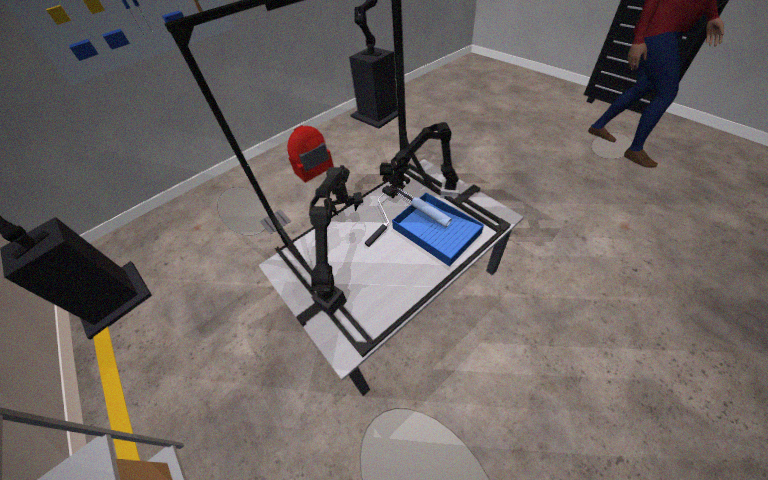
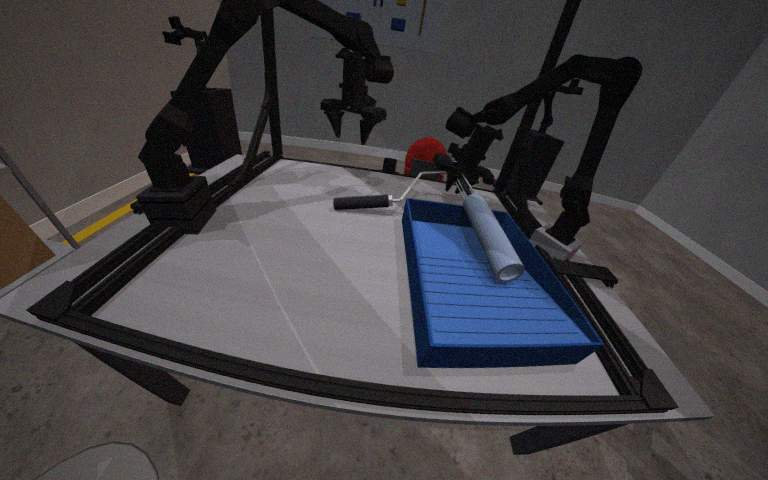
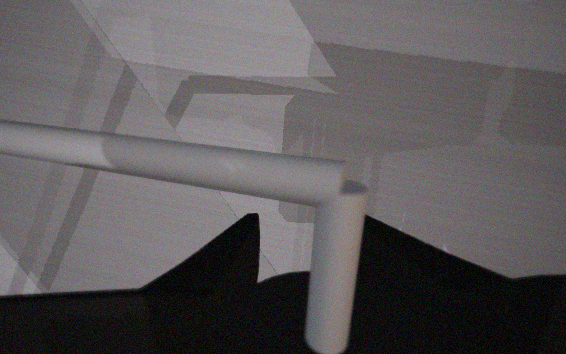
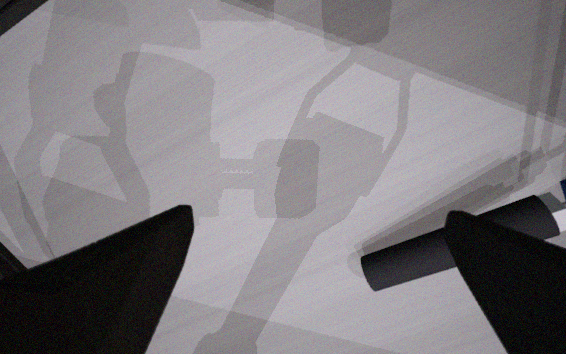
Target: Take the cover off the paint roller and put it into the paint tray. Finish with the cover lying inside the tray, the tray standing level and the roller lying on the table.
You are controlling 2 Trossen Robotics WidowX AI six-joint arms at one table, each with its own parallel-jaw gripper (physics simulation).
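Places are measured from the left arm's base along level axes (x ahead, y left, z up), in millimetres.
Pixels of known places: left gripper, fingertip midpoint: (image 1: 394, 196) (image 2: 450, 192) (image 3: 301, 223); right gripper, fingertip midpoint: (image 1: 346, 213) (image 2: 350, 141) (image 4: 318, 219); left arm's base, link origin: (image 1: 450, 186) (image 2: 560, 235); right arm's base, link origin: (image 1: 327, 294) (image 2: 172, 185).
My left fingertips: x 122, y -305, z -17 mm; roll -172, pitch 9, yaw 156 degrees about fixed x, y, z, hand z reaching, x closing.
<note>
Ahead of a thing's pixels: the offset from my left fingertips to its middle. "*": to the spot under its first point. Level surfaces: height alone.
The pale cover {dx +115, dy +229, dz +33 mm} (image 1: 433, 212) (image 2: 492, 234) slants over the far wall of the blue tray {dx +179, dy +271, dz -5 mm} (image 1: 450, 259) (image 2: 504, 355); its open near end is over the ribbed slope. Contact there is unclear. Thin cage rods {* dx +29, dy +62, dz +55 mm} (image 2: 464, 185) show between its far end and my left gripper (image 1: 390, 190) (image 2: 459, 178) (image 3: 301, 223), which is shut on the roller's metal wire (image 2: 416, 183) (image 3: 200, 167). The roller's black handle {* dx +297, dy -24, dz +4 mm} (image 1: 376, 234) (image 2: 361, 202) (image 4: 410, 259) is left of the tray. My right gripper (image 1: 357, 204) (image 2: 351, 137) (image 4: 318, 219) is open and empty, above the table behind the handle. The tray looks level.
Dark rails and upright posts (image 1: 232, 135) (image 2: 271, 84) frame the table {dz -38 mm} (image 1: 390, 277) (image 2: 226, 294). The left arm's base stands beside the tray's right wall. A red helmet-like object (image 1: 308, 152) (image 2: 425, 155) is beyond the table's far edge. A person (image 1: 659, 73) stands in the background.
</note>
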